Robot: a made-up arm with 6 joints.
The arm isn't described. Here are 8 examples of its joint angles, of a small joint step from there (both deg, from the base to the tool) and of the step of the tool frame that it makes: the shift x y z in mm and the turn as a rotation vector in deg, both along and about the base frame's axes.
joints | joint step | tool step
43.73 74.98 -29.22 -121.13 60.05 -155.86 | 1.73 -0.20 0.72 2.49 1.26 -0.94 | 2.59 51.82 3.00 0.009 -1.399 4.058
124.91 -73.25 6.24 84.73 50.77 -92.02 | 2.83 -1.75 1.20 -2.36 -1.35 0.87 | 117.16 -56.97 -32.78 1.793 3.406 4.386
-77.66 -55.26 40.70 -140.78 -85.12 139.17 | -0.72 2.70 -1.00 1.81 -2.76 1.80 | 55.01 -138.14 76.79 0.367 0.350 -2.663
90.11 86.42 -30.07 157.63 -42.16 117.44 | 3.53 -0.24 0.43 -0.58 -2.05 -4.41 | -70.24 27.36 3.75 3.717 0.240 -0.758
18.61 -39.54 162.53 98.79 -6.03 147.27 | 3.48 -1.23 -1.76 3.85 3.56 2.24 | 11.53 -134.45 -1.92 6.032 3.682 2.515
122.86 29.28 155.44 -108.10 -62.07 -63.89 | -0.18 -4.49 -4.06 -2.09 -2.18 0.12 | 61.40 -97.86 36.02 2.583 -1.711 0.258
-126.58 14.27 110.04 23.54 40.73 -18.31 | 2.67 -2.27 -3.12 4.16 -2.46 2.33 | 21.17 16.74 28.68 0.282 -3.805 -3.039
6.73 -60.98 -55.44 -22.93 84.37 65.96 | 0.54 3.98 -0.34 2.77 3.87 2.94 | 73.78 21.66 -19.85 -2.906 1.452 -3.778
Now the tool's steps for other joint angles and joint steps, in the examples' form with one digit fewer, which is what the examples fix.
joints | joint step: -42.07 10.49 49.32 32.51 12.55 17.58 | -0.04 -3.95 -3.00 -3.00 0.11 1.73
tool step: -96.1 82.7 39.2 0.05 -1.71 0.58
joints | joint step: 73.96 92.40 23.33 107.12 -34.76 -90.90 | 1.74 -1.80 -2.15 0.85 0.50 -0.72
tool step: -73.8 15.8 42.7 0.02 0.48 2.19
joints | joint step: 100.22 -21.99 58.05 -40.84 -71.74 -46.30 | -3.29 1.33 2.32 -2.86 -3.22 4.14
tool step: -20.3 6.8 3.5 1.97 -4.51 -0.80
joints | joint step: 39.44 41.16 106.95 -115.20 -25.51 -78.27 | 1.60 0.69 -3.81 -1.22 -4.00 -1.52
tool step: 63.9 131.7 -56.8 -3.99 1.07 5.64
